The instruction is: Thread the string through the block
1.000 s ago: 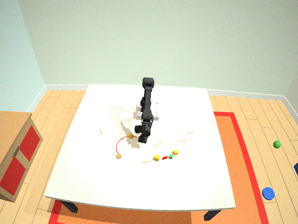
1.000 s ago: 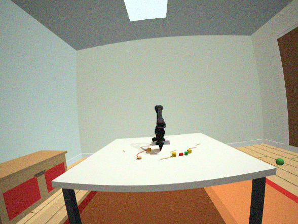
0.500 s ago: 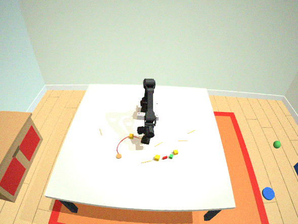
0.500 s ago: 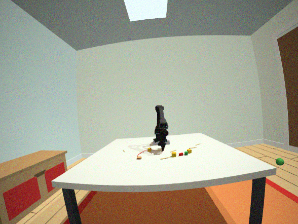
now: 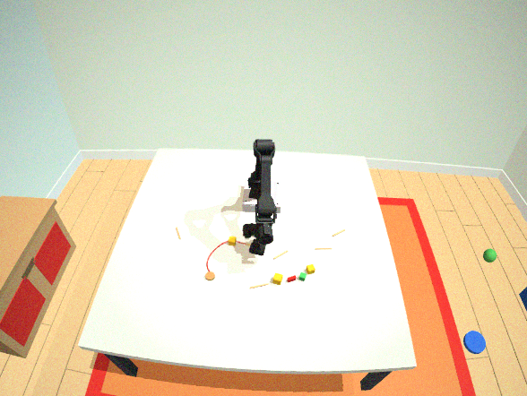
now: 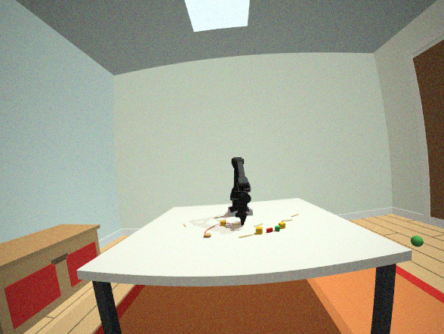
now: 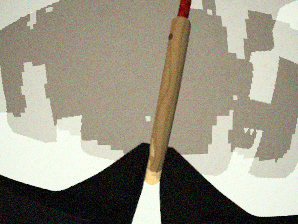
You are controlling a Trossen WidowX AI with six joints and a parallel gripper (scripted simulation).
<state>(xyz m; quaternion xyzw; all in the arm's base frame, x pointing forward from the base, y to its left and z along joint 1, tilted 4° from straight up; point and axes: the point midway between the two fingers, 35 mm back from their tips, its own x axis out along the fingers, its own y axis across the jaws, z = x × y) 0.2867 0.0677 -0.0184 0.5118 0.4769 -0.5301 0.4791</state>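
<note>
Now: the thin wooden stick 40 mm to the right of my gripper tip and 10 mm above it. Also, from my gripper tip: green block (130 mm ahead, 200 mm to the left, 10 mm above); then red block (150 mm ahead, 160 mm to the left, 10 mm above); then yellow block (10 mm behind, 120 mm to the right, 20 mm above).
</note>
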